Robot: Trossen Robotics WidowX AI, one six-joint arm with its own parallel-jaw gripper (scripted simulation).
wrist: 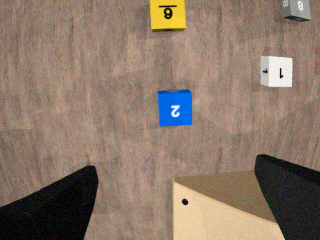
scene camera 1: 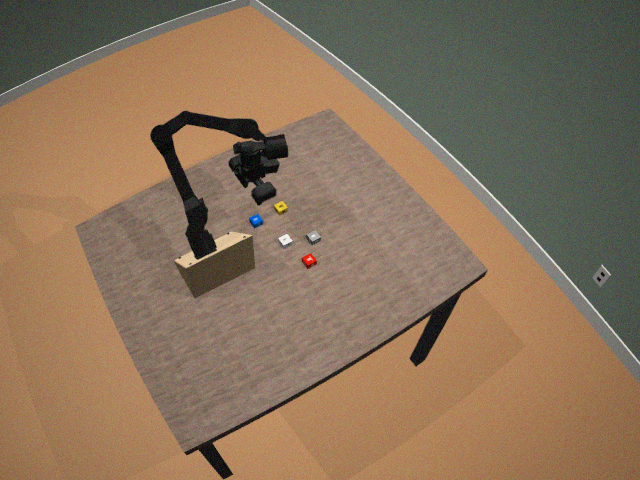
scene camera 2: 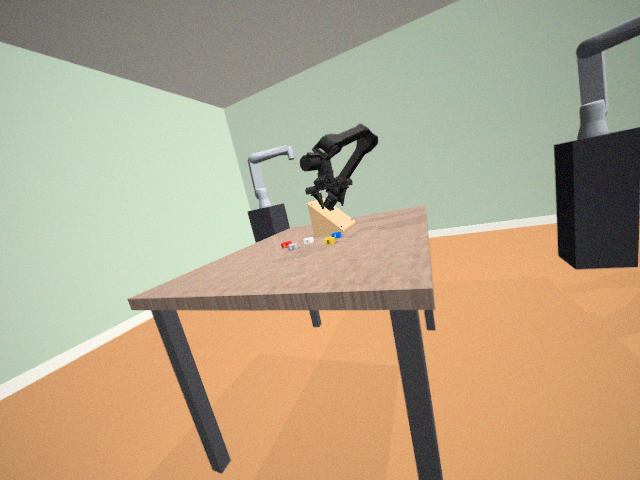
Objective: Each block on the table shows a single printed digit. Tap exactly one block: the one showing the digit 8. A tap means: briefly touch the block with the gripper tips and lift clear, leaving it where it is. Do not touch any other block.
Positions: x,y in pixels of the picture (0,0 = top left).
Labels:
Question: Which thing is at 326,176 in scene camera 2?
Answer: The gripper.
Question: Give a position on a white block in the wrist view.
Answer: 276,71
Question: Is the gripper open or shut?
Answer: Open.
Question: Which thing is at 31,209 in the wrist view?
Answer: The gripper.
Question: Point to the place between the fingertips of the gripper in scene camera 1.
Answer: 252,196

